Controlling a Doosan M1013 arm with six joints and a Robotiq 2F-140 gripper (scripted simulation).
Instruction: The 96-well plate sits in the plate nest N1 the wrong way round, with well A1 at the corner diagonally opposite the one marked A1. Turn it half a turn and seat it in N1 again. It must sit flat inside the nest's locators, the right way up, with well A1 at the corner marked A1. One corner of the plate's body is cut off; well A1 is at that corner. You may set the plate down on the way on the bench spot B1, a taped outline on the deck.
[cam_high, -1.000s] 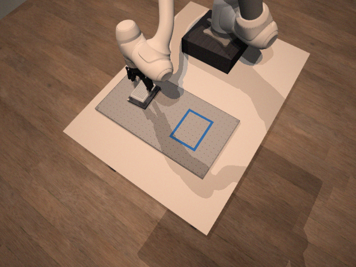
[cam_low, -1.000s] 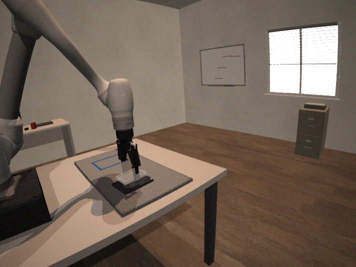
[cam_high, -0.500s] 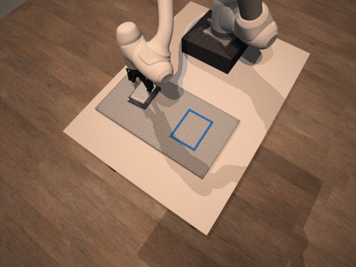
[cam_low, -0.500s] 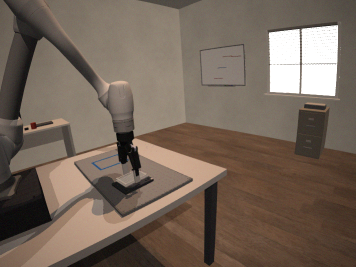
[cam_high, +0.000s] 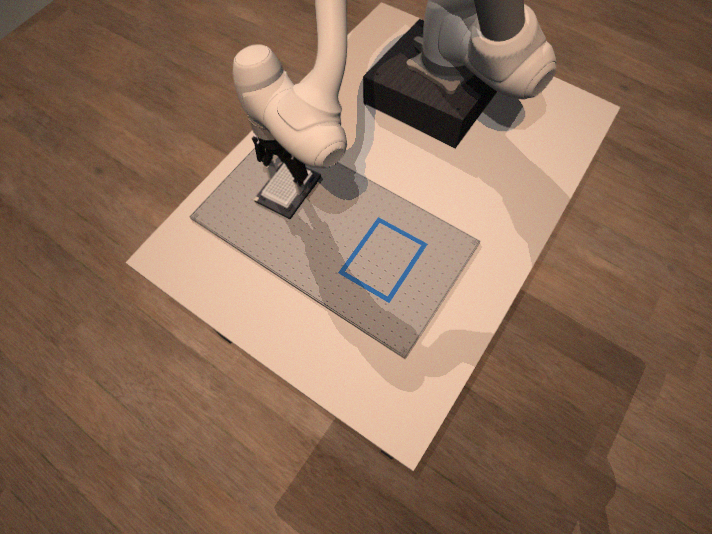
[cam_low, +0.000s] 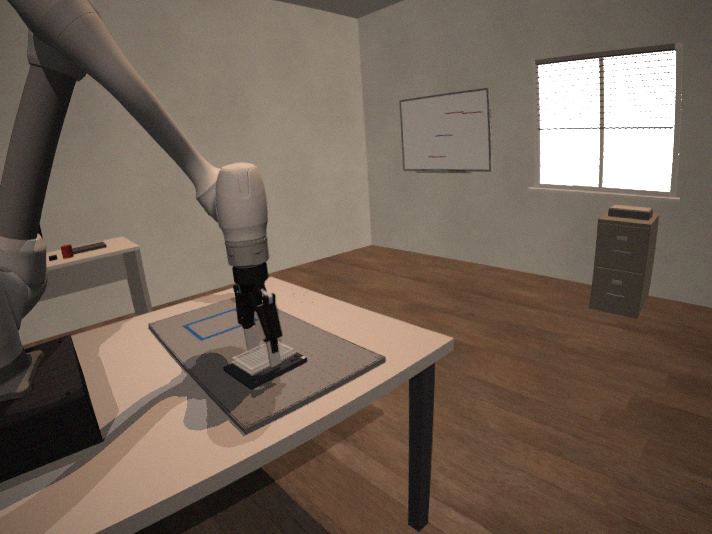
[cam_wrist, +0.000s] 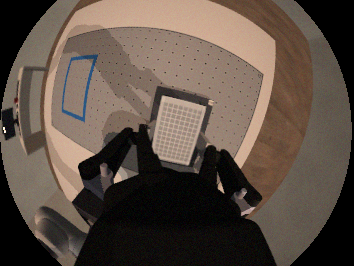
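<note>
Right now my hand is 2 cm above the white 96-well plate. Also, from my hand: dark plate nest N1 (4 cm below).
</note>
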